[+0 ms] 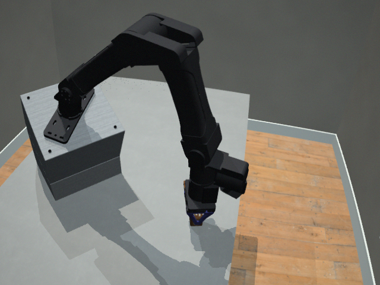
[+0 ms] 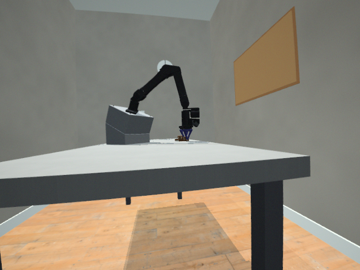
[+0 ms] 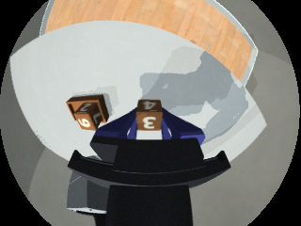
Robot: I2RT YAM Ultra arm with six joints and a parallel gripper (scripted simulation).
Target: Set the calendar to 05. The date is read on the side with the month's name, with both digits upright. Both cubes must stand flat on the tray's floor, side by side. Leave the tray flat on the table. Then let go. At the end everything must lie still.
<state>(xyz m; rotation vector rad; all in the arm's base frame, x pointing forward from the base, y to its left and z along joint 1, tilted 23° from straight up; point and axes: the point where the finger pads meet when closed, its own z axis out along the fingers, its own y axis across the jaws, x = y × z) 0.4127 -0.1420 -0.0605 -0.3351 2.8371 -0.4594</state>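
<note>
My hand is right at the brown wooden cube. From my hand the other things lie so: brown tray: 11 cm to the left, 2 cm behind, 1 cm below.
</note>
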